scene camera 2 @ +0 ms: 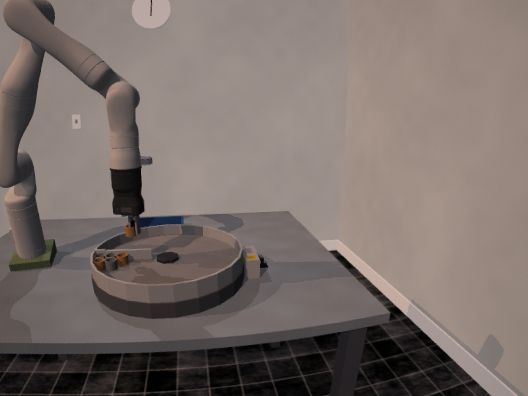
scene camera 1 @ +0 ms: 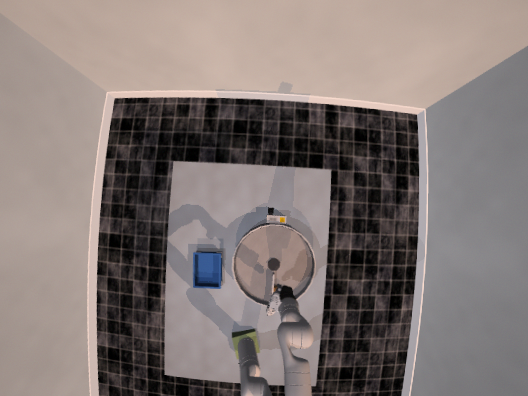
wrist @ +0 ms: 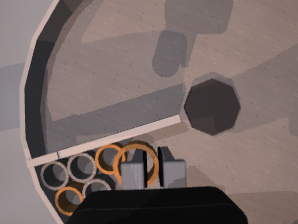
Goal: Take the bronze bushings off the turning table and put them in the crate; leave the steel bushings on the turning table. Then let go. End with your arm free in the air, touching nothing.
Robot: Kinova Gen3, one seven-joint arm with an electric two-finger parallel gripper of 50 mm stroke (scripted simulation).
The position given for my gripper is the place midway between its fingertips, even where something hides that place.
Observation:
In view: my gripper [scene camera 2: 135, 233], a round turning table [scene camera 1: 273, 249] and a blue crate [scene camera 1: 207, 266].
My gripper also shows in the wrist view [wrist: 152, 160]. The round turning table also shows in the wrist view [wrist: 223, 74].

